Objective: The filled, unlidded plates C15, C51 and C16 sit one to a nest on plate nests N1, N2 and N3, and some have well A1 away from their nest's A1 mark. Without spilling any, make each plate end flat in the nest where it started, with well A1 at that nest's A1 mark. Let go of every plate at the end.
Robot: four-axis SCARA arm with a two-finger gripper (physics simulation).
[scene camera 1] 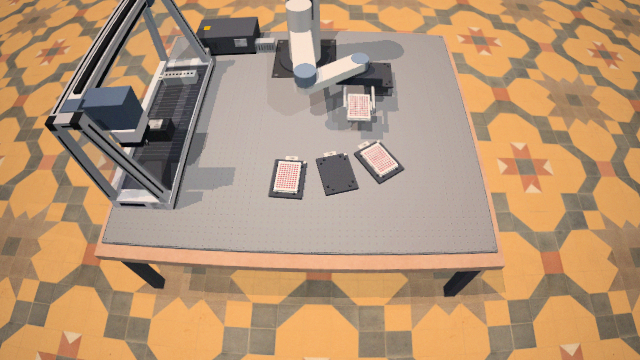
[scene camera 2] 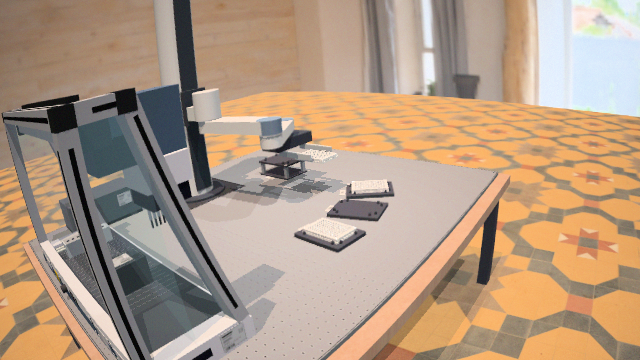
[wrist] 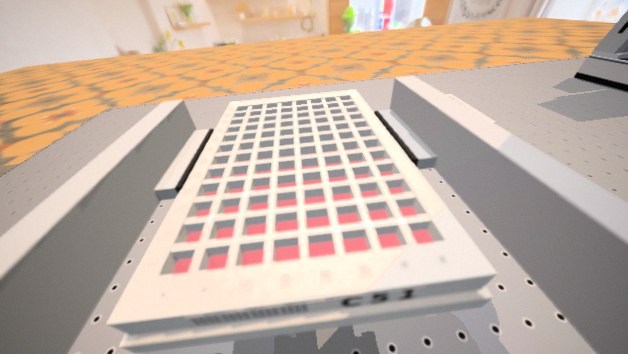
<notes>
In view: my gripper (scene camera 2: 321, 153), a filled plate (scene camera 2: 328, 230), a filled plate (wrist: 303, 213) and a plate nest (scene camera 2: 353, 209).
My gripper shows as well in scene camera 1 (scene camera 1: 359, 109) and in the wrist view (wrist: 293, 108).
</notes>
